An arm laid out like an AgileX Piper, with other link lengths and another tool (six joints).
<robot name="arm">
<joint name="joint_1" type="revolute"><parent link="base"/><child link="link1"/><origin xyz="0 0 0.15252"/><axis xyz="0 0 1"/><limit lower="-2.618" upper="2.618"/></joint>
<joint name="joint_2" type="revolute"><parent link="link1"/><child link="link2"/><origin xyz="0 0 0"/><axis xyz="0 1 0"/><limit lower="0" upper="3.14"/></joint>
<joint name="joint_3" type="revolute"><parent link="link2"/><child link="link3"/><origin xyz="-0.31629 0 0.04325"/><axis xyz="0 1 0"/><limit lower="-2.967" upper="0"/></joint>
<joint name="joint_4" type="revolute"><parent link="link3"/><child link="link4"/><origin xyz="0.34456 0 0.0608"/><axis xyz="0.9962 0 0.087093"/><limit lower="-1.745" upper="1.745"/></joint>
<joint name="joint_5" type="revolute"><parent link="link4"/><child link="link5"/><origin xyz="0 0 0"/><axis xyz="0 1 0"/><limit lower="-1.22" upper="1.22"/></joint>
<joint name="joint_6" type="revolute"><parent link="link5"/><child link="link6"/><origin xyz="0.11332 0 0.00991"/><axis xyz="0.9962 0 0.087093"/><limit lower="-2.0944" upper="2.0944"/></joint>
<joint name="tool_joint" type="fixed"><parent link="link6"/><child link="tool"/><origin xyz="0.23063 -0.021 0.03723" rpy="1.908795 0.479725 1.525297"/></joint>
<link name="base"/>
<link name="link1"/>
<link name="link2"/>
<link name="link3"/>
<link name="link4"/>
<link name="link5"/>
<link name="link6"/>
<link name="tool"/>
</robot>
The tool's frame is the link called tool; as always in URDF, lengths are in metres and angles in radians.
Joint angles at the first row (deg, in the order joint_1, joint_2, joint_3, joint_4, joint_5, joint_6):
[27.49 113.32 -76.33 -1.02 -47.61 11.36]
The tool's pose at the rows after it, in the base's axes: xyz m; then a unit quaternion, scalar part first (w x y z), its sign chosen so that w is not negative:
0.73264, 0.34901, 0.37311, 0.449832, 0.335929, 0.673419, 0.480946
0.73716, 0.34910, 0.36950, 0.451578, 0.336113, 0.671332, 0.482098
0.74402, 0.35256, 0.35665, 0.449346, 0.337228, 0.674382, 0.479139
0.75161, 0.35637, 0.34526, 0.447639, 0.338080, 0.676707, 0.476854
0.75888, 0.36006, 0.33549, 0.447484, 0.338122, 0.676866, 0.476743
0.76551, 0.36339, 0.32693, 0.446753, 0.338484, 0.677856, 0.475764
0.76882, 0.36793, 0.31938, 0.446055, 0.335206, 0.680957, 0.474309
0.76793, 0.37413, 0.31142, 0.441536, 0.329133, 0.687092, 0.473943
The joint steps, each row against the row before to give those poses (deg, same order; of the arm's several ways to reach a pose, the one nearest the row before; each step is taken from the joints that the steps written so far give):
[-0.66 1.15 -1.05 0.00 -0.82 0.00]
[-0.14 1.20 -0.87 0.00 -0.64 0.00]
[0.00 1.86 -1.18 0.00 -0.13 0.00]
[0.00 1.99 -1.55 0.00 0.00 0.00]
[0.00 2.14 -1.72 0.00 -0.39 0.00]
[0.00 1.80 -1.61 0.00 0.00 0.00]
[0.00 1.25 -0.99 -0.54 0.00 0.12]
[0.00 0.58 -0.06 -1.29 0.00 0.80]

